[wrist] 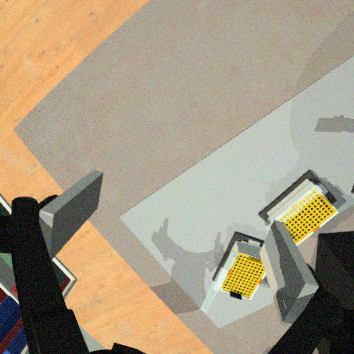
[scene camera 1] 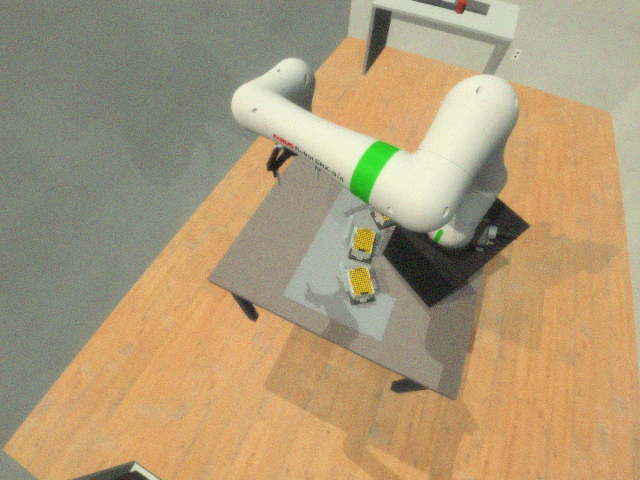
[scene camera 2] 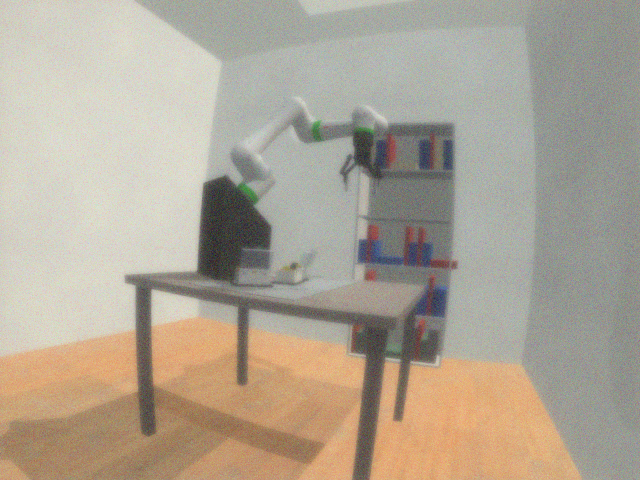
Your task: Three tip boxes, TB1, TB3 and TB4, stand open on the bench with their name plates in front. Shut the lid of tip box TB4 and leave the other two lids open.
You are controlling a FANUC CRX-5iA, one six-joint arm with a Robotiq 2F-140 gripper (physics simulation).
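There's a pale mat here, and on that mat (wrist: 187, 224) and (scene camera 1: 319, 280) are the same spot.
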